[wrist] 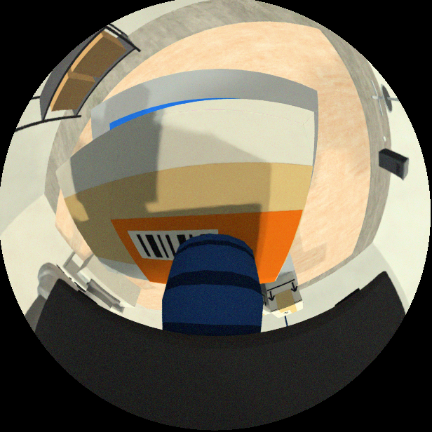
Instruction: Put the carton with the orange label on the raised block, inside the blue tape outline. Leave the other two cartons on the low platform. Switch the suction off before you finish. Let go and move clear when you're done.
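The carton with the orange label [200, 187] fills the middle of the wrist view. It is cream with a tan band, and its orange label with a barcode lies partly under the cup. My blue suction cup [212, 255] is on the label face and holds the carton. The grey raised block [225, 82] shows beyond the carton's far edge, and the carton hides most of its top. A strip of the blue tape outline [145, 110] shows along that edge, towards the left. The gap between carton and block is hidden. A small box with printed arrows [284, 301] shows at the lower right.
A dark rack [55, 77] with brown boxes [97, 54] stands at the upper left. A black box [393, 163] is at the right, beyond the wood-toned surface [342, 125]. Pale grey structures [102, 292] show at the lower left.
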